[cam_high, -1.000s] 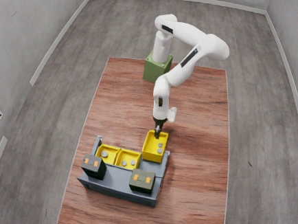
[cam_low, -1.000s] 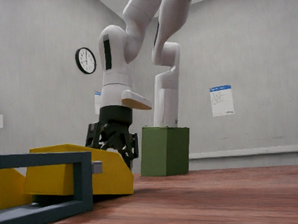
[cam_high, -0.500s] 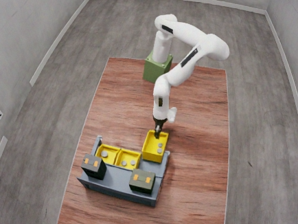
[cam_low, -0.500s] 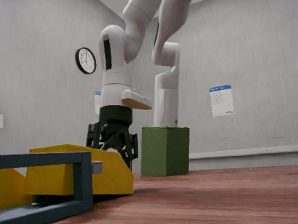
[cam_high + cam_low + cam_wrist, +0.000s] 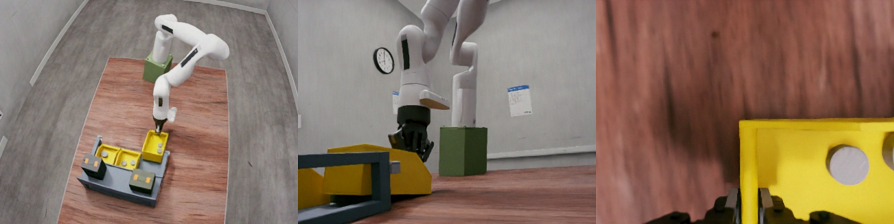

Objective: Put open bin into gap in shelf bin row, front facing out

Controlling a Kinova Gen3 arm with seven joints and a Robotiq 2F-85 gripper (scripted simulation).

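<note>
My gripper is now 110 mm short of the grey disc part, 20 mm to the right of it and 10 mm above it. Also, from my hand: grey shelf: 250 mm ahead, 140 mm to the right, 30 mm above.
</note>
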